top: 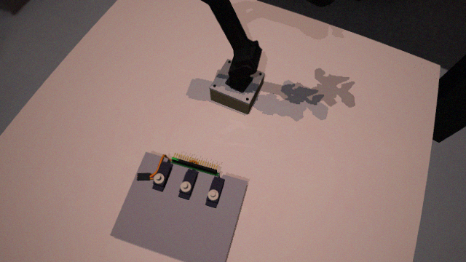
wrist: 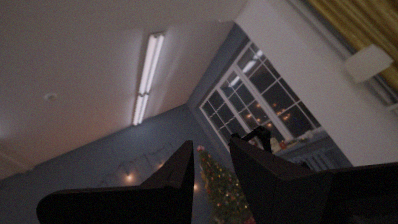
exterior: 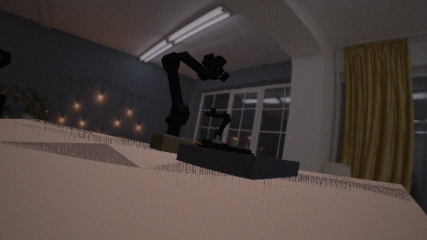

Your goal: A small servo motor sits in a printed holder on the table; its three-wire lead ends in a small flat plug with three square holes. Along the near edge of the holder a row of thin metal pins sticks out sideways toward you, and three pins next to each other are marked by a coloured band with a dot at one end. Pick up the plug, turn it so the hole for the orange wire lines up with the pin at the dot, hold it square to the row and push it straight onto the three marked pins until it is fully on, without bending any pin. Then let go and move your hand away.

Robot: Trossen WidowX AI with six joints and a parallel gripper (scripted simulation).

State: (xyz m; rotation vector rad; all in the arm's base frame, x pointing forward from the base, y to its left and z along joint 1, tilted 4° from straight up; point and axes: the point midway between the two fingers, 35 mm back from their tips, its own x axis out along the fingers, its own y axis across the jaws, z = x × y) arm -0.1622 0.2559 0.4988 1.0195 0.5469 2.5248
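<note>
The bright green band lies 53 cm ahead of my gripper tip, 29 cm to the right of it and 49 cm below it. The rest, counted from my gripper tip: grey holder plate: 67 cm ahead, 20 cm to the right, 54 cm below; dot: 53 cm ahead, 29 cm to the right, 49 cm below.
</note>
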